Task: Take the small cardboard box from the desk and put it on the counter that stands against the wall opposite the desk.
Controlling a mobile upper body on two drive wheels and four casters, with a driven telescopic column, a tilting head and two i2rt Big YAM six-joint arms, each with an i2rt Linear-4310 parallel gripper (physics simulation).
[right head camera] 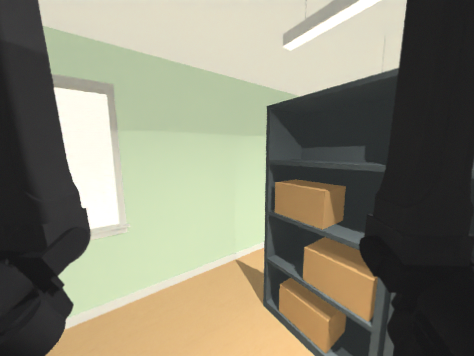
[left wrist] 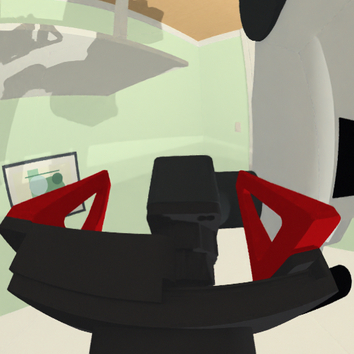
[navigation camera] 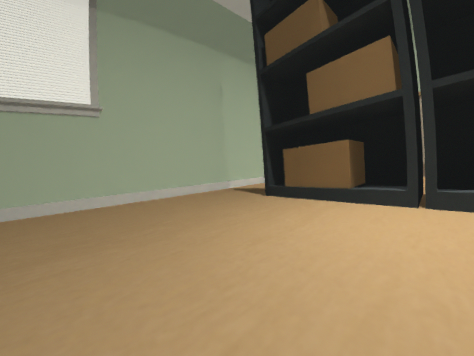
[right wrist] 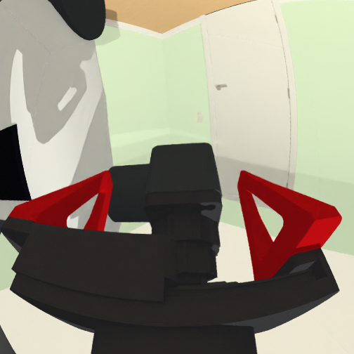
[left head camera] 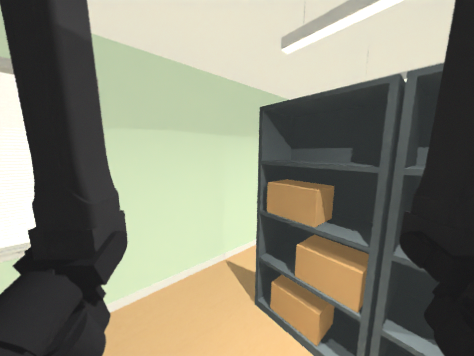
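Frame: origin at the left arm's base, x down, y back, z left, level; centimetres.
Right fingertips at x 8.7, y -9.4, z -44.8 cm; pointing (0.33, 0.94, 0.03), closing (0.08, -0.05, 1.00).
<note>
A point is followed by its place in that frame.
The small cardboard box and the counter do not show in any view. Part of the desk point(left wrist: 135, 65), a pale grey top with a leg, shows at the upper left of the left wrist view, with shadows across it; no box can be made out on it. My left gripper point(left wrist: 172, 177) is open, its red fingers wide apart with nothing between them, and stands apart from the desk. My right gripper point(right wrist: 174, 177) is open and empty too. Both black arms stand at the sides of the head views, where their grippers are out of sight.
A dark shelf unit point(left head camera: 387, 150) @(x -12.6, y -105.0, z -98.2 cm) point(right head camera: 282, 135) @(x -25.6, y -182.4, z -56.5 cm) point(navigation camera: 345, 196) @(x 137.6, y -128.2, z -79.4 cm) holds large cardboard boxes point(left head camera: 292, 202) @(x 27.5, y -148.8, z -65.3 cm) point(right head camera: 302, 202) @(x 26.4, y -147.1, z -66.6 cm) point(navigation camera: 320, 165). A second dark unit point(left head camera: 408, 125) @(x -24.5, y -99.7, z -102.5 cm) point(navigation camera: 430, 125) @(x 105.8, y -100.3, z -102.1 cm) stands to its right. A window point(right head camera: 87, 155) @(x -8.9, y -158.3, z 109.8 cm) point(navigation camera: 45, 50) @(x 16.3, y -151.5, z 118.2 cm) is in the green wall. A white door point(right wrist: 250, 115) shows in the right wrist view.
</note>
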